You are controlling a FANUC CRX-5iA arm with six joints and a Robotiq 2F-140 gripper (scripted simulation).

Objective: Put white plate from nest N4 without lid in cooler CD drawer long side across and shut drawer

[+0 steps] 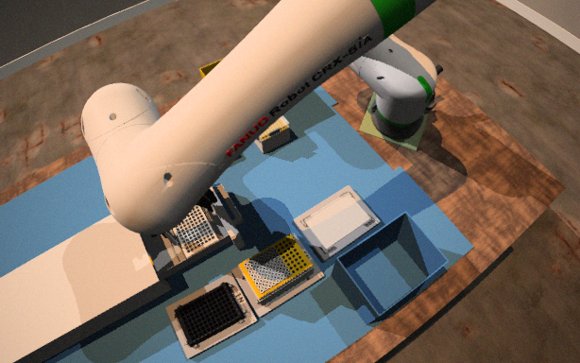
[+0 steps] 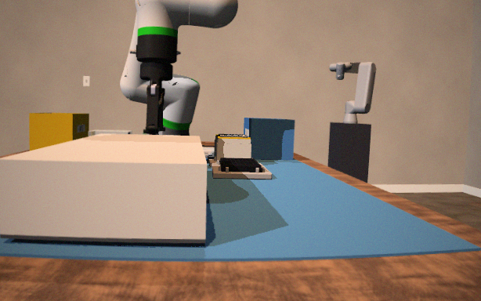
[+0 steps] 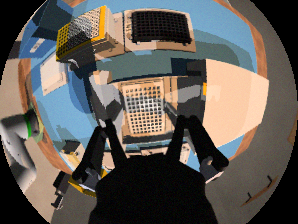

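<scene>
My gripper is now 20 mm above the white plate. The rest, counted from my hand: black plate: 60 mm ahead, 190 mm to the left, 20 mm below; then drawer: 40 mm ahead, 20 mm below; then yellow rack: 110 mm behind, 190 mm to the left, 20 mm above.
</scene>
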